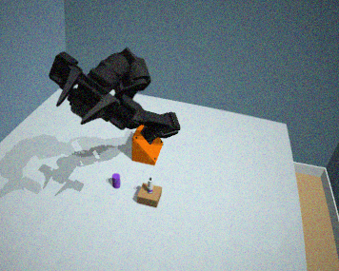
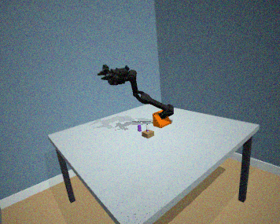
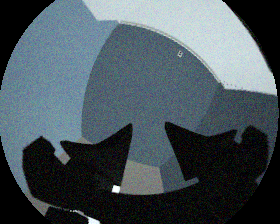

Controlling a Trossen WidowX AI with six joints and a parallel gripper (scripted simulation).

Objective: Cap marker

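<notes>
Now: gripper tip 32 cm past the purple cap, 5 cm to the left of it and 48 cm above it. Also, from my gripper tip: holder block 30 cm behind, 8 cm to the left, 49 cm below.
</notes>
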